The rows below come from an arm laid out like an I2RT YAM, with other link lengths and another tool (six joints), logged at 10 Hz.
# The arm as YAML. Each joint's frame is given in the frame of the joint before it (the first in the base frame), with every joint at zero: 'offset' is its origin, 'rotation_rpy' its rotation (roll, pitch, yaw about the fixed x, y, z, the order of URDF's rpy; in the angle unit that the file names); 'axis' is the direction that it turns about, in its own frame. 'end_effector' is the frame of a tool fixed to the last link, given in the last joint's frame.
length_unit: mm
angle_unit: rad
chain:
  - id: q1
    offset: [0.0, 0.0, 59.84]
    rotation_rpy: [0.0, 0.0, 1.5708]
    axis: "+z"
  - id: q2
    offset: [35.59, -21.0, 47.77]
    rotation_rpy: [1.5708, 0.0, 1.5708]
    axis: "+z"
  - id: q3
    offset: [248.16, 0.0, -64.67]
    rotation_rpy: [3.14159, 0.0, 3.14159]
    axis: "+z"
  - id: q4
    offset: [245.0, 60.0, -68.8]
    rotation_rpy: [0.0, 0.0, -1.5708]
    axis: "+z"
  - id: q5
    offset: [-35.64, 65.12, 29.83]
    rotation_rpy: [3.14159, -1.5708, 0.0]
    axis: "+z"
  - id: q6
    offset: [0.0, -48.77, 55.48]
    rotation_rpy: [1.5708, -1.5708, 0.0]
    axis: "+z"
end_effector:
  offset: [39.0, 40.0, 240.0]
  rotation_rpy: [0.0, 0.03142, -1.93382]
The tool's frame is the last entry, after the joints.
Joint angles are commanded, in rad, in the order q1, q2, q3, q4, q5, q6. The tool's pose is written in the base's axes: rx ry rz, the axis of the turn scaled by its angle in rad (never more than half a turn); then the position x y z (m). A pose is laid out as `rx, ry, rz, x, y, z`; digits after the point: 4 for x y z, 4 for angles.
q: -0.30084, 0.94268, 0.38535, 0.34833, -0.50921, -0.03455
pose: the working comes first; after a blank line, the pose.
Where each joint sits with the arm in this pose, in the base's axes (m; each line is computed from the numbers above, not from the rounded line before):
q1: 0.0000 0.0000 0.0598
q2: 0.0306 0.0278 0.1076
q3: -0.1278 0.0092 0.3084
q4: 0.1214 0.0039 0.2297
q5: 0.1805 -0.0456 0.2511
q6: 0.2163 -0.0319 0.1880
the tool: 0.4312 0.0593 0.1089

-1.6376, 0.9856, -1.1980, 0.4312, 0.0593, 0.1089
